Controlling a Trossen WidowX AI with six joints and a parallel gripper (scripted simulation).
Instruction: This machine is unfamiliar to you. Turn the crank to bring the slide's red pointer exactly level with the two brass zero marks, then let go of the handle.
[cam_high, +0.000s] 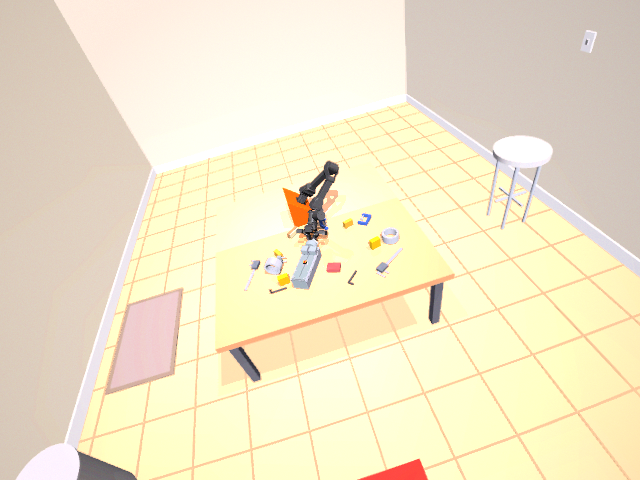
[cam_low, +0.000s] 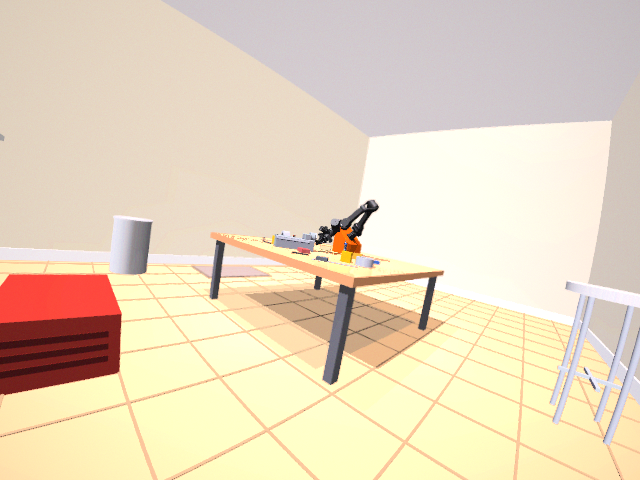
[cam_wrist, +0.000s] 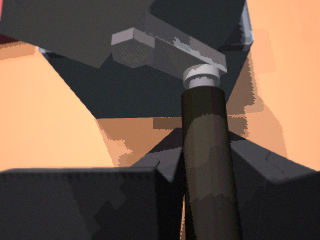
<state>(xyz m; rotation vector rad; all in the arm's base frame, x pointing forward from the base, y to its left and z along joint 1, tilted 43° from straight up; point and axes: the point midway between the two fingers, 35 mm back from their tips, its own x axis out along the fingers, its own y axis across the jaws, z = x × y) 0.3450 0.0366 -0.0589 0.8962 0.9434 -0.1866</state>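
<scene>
Now: gripper tip 3 cm below the dark crank handle, 1 cm to the right of it and 1 cm past it. The rest, counted from my gripper tip: red pointer 16 cm ahead, 6 cm to the right, 4 cm above; then red block 19 cm ahead, 9 cm to the left, 3 cm below.
</scene>
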